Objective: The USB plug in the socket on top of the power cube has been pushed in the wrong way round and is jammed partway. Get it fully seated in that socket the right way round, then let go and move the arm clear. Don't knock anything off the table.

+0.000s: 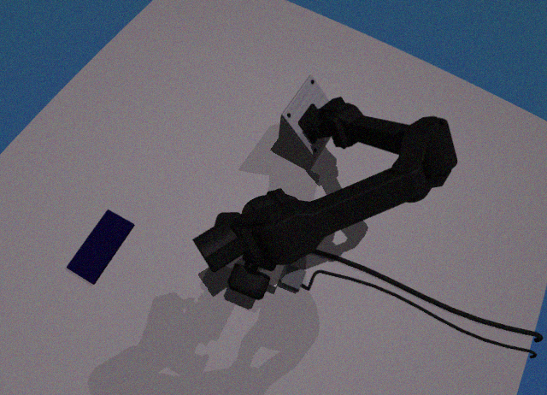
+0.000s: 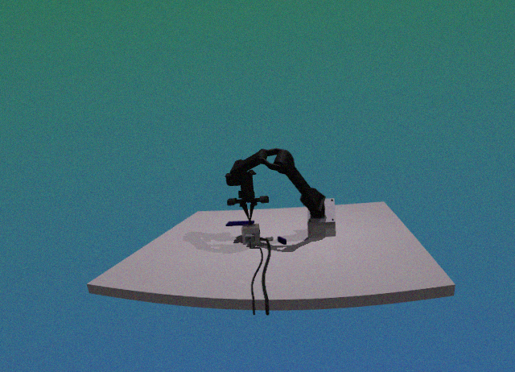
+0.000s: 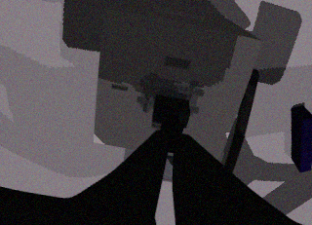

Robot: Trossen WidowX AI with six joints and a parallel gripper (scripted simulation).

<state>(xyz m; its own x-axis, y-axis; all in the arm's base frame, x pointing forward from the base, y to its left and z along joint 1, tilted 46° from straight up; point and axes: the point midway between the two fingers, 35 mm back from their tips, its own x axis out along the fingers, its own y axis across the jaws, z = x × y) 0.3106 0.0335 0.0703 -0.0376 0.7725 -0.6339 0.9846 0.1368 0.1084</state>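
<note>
The dark USB plug is 2 cm below my gripper tip. Round my gripper tip: small dark-blue block (15 cm behind, 2 cm to the left, 10 cm below); then flat dark blue rectangle (15 cm ahead, 33 cm to the right, 11 cm below).
</note>
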